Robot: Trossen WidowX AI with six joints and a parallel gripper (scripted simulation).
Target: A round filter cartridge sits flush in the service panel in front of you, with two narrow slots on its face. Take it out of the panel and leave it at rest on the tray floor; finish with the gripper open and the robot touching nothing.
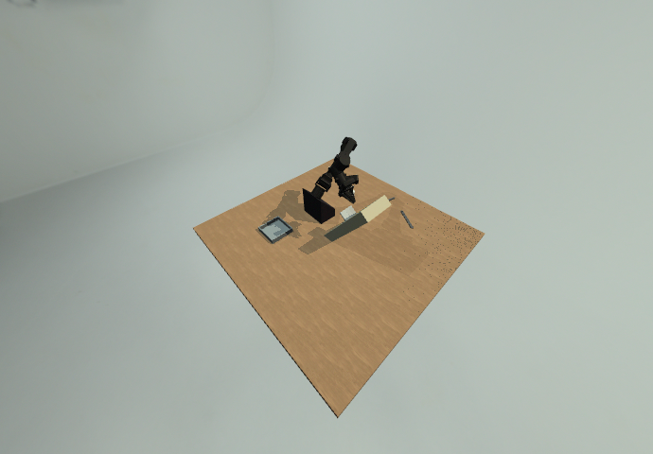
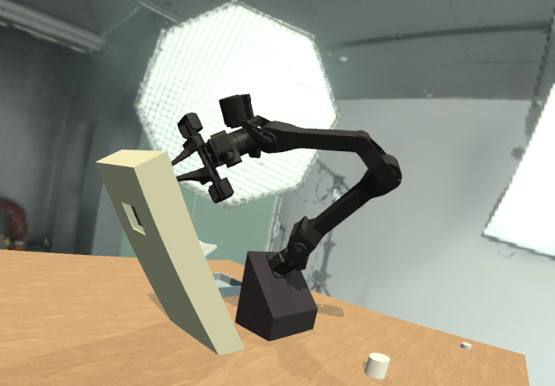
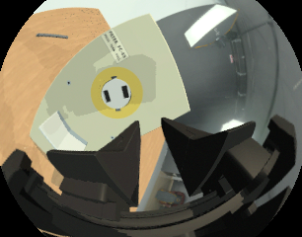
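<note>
My gripper tip is now 60 mm above the round grey filter cartridge, 40 mm to the right of it and 40 mm short of it. Also, from my gripper tip: spare white cylinder 340 mm to the left, 340 mm behind, 310 mm below; then grey-blue tray 390 mm behind, 320 mm below, 270 mm to the right.
</note>
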